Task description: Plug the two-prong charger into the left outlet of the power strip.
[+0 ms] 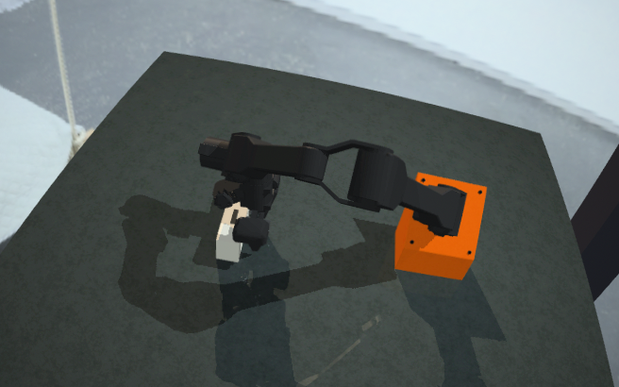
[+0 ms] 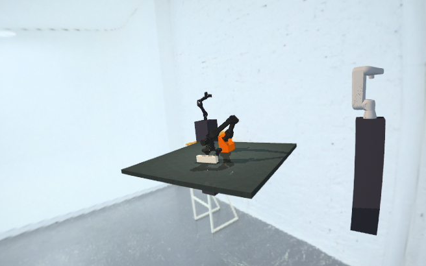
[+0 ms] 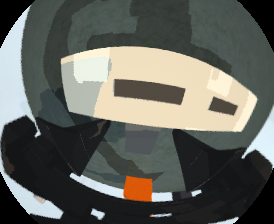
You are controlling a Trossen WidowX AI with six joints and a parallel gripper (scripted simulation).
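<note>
Right now the dark two-prong charger is 2 cm ahead of my gripper tip and 1 cm above it.
</note>
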